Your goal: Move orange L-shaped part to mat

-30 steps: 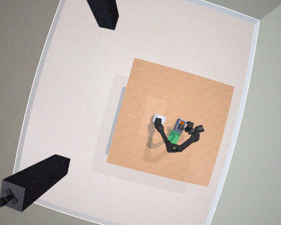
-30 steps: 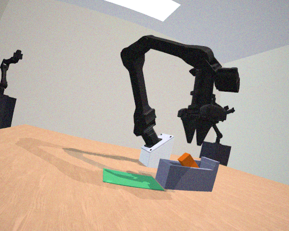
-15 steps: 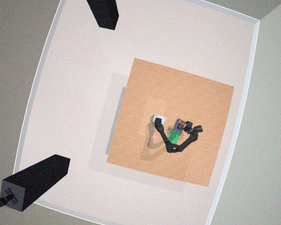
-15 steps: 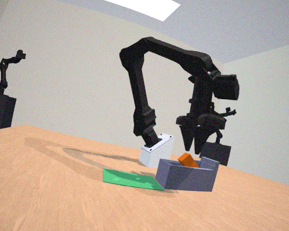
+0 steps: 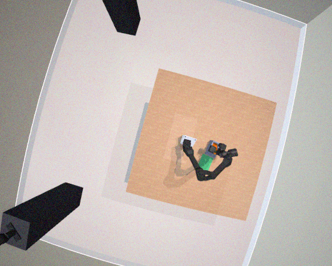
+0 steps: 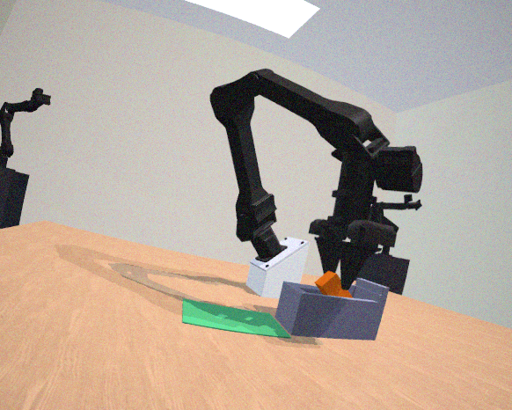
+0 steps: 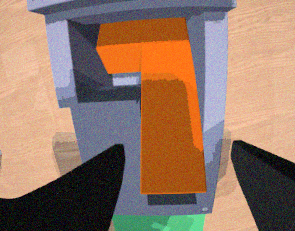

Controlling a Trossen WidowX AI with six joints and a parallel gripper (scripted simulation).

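The orange L-shaped part lies 10 mm behind my gripper tip, 40 mm to the left of it and 40 mm below it. Round my gripper tip: green mat 40 mm behind, 140 mm to the right, 90 mm below.
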